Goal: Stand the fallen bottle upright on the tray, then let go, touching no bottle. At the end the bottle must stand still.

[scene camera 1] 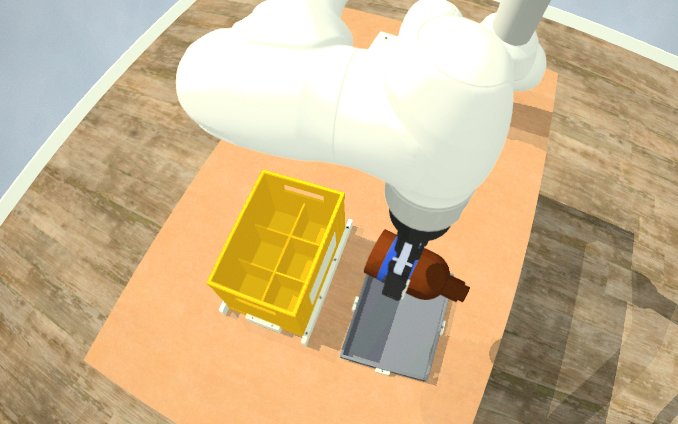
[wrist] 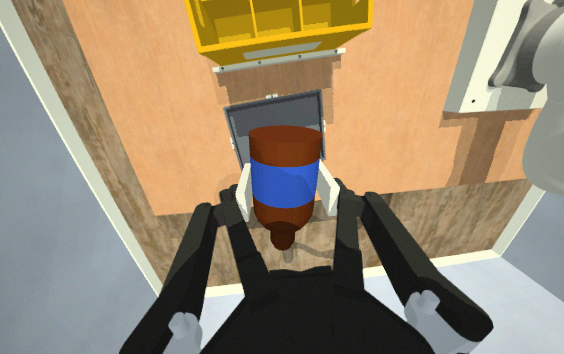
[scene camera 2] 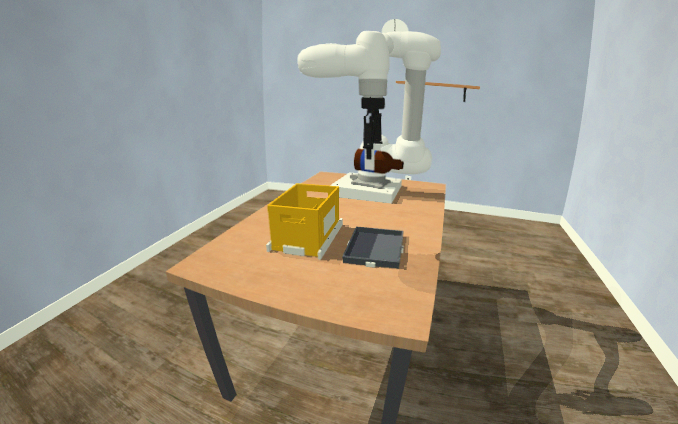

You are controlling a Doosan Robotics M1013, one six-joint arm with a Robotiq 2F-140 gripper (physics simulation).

Labels:
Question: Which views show my gripper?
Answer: Scene camera 1, the wrist view and scene camera 2: all of them.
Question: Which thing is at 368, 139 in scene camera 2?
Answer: My gripper.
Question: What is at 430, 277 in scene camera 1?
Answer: A brown bottle.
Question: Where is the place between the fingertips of my gripper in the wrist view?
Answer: At 283, 172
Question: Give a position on a brown bottle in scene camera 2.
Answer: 383, 163

